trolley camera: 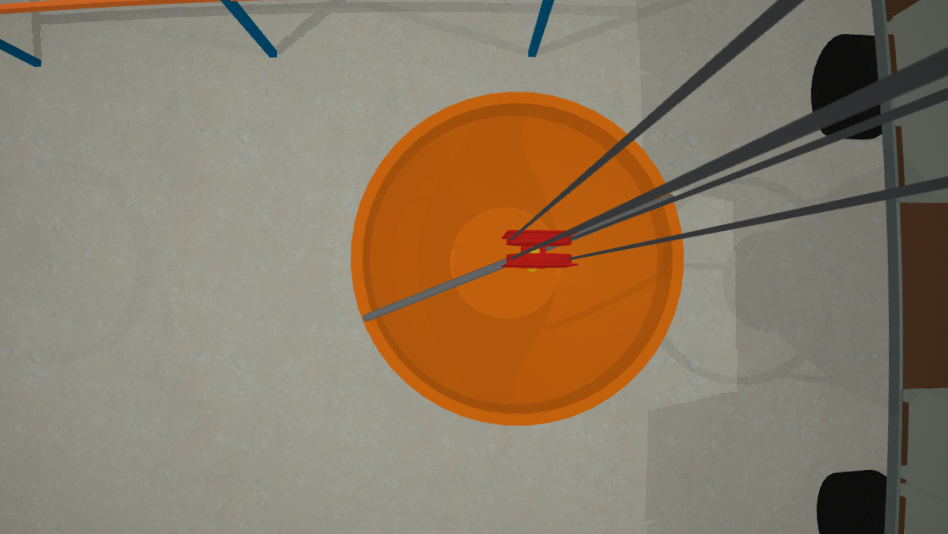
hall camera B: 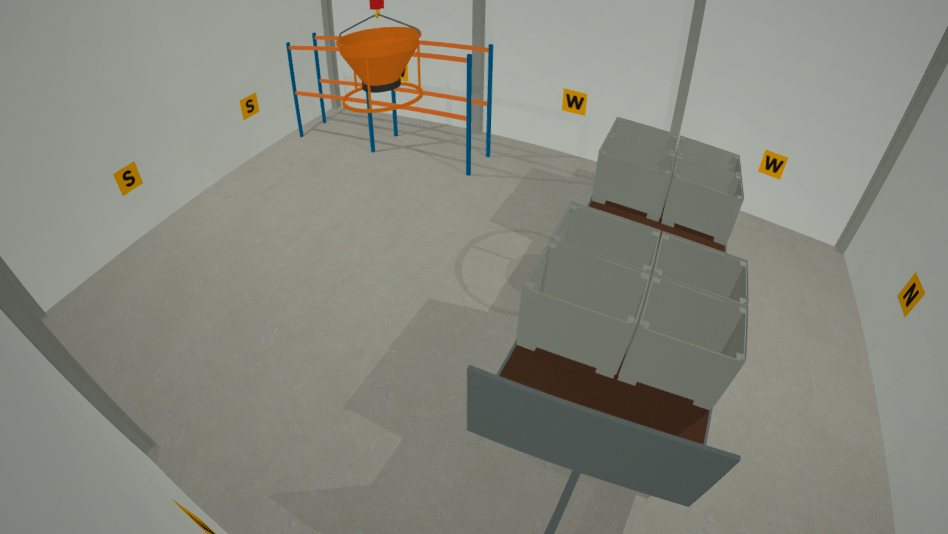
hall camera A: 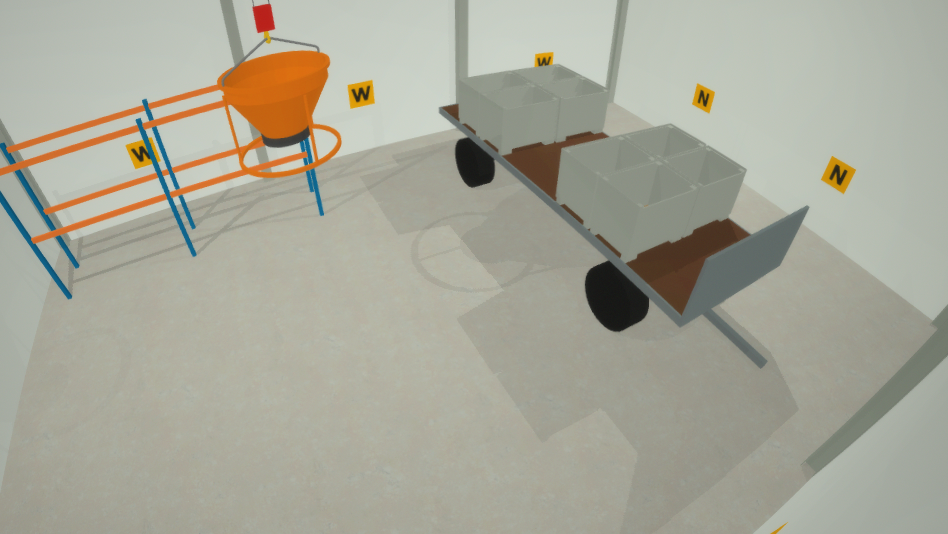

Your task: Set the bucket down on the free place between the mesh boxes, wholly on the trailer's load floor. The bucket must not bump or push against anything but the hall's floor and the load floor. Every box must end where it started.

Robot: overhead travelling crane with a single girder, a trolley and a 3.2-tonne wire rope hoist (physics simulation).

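Note:
The orange bucket (hall camera A: 281,86) (hall camera B: 379,61) (trolley camera: 431,199) hangs upright, high above the hall floor, from the yellow hook (hall camera A: 267,37) (hall camera B: 377,13) under the red hook block. The hook is shut on its grey bail. The bucket is left of the trailer in the trolley view, apart from it. The brown load floor (hall camera A: 538,165) (hall camera B: 689,236) (trolley camera: 925,298) shows between two groups of grey mesh boxes: the far group (hall camera A: 530,122) (hall camera B: 630,185) (trolley camera: 928,159) and the near group (hall camera A: 620,225) (hall camera B: 577,325) (trolley camera: 928,451). In hall camera B the near boxes hide part of the gap.
A blue and orange rack (hall camera A: 168,192) (hall camera B: 469,132) (trolley camera: 250,27) stands by the W wall, behind the bucket in both hall views. The trailer has a grey headboard (hall camera A: 749,265) (hall camera B: 597,431), a drawbar (hall camera A: 736,338) (hall camera B: 562,500) and black wheels. Grey columns stand along the walls.

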